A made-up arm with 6 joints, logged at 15 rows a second.
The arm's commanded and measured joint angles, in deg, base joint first. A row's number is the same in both.
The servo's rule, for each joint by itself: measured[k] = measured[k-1] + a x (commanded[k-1-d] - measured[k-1]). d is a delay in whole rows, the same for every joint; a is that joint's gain. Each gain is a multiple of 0.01, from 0.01 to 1. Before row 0 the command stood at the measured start. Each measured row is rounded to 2 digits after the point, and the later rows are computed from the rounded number. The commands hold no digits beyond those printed.
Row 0, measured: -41.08, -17.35, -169.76, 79.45, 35.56, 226.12
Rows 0 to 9, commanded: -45.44, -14.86, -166.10, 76.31, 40.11, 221.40; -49.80, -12.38, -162.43, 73.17, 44.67, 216.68; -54.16, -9.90, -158.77, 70.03, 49.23, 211.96; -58.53, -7.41, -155.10, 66.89, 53.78, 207.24; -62.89, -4.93, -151.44, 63.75, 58.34, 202.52; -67.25, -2.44, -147.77, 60.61, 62.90, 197.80; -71.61, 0.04, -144.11, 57.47, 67.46, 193.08; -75.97, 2.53, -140.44, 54.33, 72.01, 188.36; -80.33, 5.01, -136.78, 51.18, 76.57, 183.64; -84.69, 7.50, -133.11, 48.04, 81.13, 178.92
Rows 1 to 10, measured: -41.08, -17.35, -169.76, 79.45, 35.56, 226.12; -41.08, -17.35, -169.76, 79.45, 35.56, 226.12; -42.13, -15.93, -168.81, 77.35, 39.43, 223.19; -43.97, -13.91, -167.15, 74.55, 43.88, 219.15; -46.42, -11.62, -164.97, 71.52, 48.43, 214.69; -49.33, -9.22, -162.40, 68.42, 52.98, 210.07; -52.58, -6.77, -159.55, 65.29, 57.54, 205.39; -56.10, -4.30, -156.49, 62.15, 62.10, 200.68; -59.82, -1.83, -153.27, 59.01, 66.66, 195.97; -63.70, 0.66, -149.93, 55.87, 71.21, 191.25
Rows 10 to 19, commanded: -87.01, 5.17, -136.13, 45.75, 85.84, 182.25; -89.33, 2.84, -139.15, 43.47, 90.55, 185.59; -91.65, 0.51, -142.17, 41.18, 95.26, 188.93; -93.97, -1.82, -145.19, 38.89, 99.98, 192.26; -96.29, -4.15, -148.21, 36.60, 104.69, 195.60; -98.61, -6.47, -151.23, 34.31, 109.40, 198.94; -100.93, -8.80, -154.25, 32.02, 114.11, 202.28; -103.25, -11.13, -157.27, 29.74, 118.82, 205.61; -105.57, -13.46, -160.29, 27.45, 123.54, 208.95; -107.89, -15.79, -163.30, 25.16, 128.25, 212.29
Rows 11 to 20, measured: -67.69, 3.14, -146.51, 52.73, 75.77, 186.53; -71.77, 5.63, -143.03, 49.59, 80.33, 181.81; -75.43, 5.37, -141.24, 47.02, 85.01, 182.08; -78.77, 3.93, -140.70, 44.64, 89.72, 184.26; -81.86, 1.98, -141.08, 42.32, 94.43, 187.16; -84.77, -0.19, -142.15, 40.02, 99.15, 190.32; -87.53, -2.45, -143.73, 37.73, 103.86, 193.59; -90.19, -4.74, -145.68, 35.44, 108.57, 196.91; -92.77, -7.05, -147.91, 33.15, 113.28, 200.24; -95.29, -9.38, -150.34, 30.87, 117.99, 203.57
